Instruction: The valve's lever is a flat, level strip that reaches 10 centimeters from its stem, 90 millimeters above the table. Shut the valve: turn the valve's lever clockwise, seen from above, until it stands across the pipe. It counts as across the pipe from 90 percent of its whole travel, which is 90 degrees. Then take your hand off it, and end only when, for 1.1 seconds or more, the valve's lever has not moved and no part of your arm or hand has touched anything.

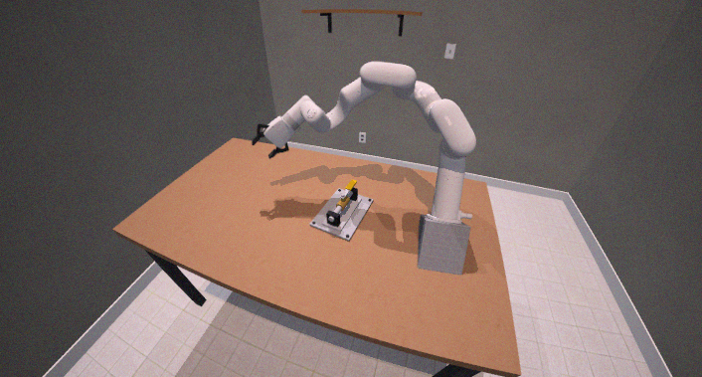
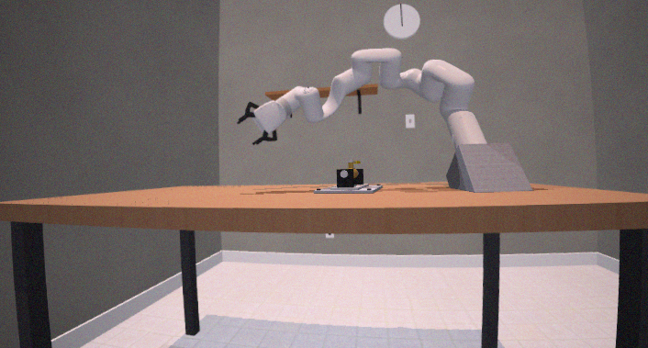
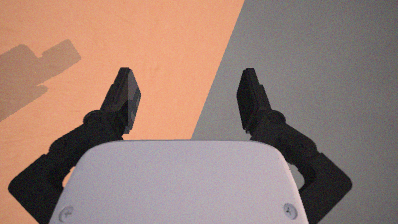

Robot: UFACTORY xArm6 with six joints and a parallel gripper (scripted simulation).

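My gripper is now 370 mm past the yellow lever, 50 mm to the right of it and 120 mm above it. Also, from my hand: baseplate (360 mm behind, 80 mm to the left, 200 mm below).
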